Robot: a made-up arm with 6 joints.
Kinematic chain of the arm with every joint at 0, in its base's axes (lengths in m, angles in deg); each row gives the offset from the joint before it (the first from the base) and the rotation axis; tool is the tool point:
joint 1: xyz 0 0 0.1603 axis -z
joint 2: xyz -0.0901 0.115 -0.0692 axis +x
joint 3: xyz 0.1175 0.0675 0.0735 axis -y
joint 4: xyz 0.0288 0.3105 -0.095 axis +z
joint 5: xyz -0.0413 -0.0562 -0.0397 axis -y
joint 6: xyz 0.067 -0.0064 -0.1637 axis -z
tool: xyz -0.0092 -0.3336 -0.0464
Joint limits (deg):
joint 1: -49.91..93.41
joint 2: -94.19..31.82
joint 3: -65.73..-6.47
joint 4: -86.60..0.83
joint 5: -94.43..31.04
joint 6: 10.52..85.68
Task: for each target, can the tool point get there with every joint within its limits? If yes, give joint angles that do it. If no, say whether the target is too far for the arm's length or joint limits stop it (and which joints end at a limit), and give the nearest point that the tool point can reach.
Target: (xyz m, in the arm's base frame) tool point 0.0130 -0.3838 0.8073
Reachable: no: joint limits stop it (at a limit: joint 1, joint 2, joint 3, joint 5) | nearest point -0.2126 -0.1172 0.5409 | short by 0.439 m
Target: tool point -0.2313 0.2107 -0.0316
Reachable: yes | joints 26.35 -34.95 -27.87 -12.88 -16.17 19.38
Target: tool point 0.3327 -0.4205 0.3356
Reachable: no: joint limits stop it (at a limit: joint 1, joint 3, joint 4, joint 5) | nearest point 0.3977 -0.0999 0.3819 | short by 0.330 m
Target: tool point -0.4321 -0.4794 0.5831
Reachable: no: joint limits stop it (at a limit: joint 1, joint 2, joint 3, joint 6) | nearest point -0.3991 -0.1937 0.4739 | short by 0.308 m
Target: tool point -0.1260 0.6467 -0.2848
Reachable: yes | joints 8.14 -57.49 -32.55 -61.32 -64.41 68.59
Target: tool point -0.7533 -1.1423 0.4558
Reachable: no: too far | nearest point -0.4378 -0.2026 0.3833 | short by 0.994 m
